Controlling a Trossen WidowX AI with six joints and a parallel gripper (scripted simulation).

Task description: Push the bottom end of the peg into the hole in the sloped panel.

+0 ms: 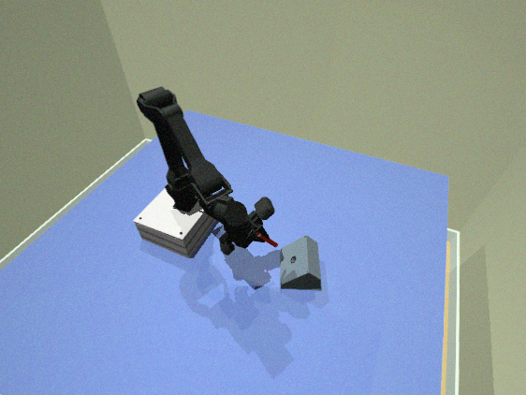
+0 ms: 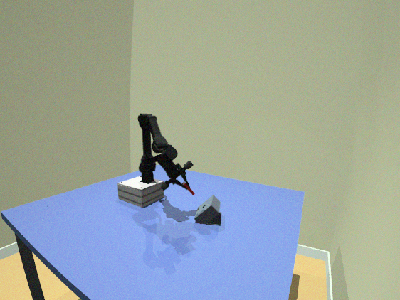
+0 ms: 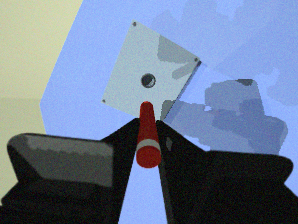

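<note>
Now: the grey sloped panel 100 mm below my gripper tip, 100 mm ahead of it and 20 mm to the left of it. The rest, counted from my gripper tip: red round peg 10 mm behind, 10 mm above.
</note>
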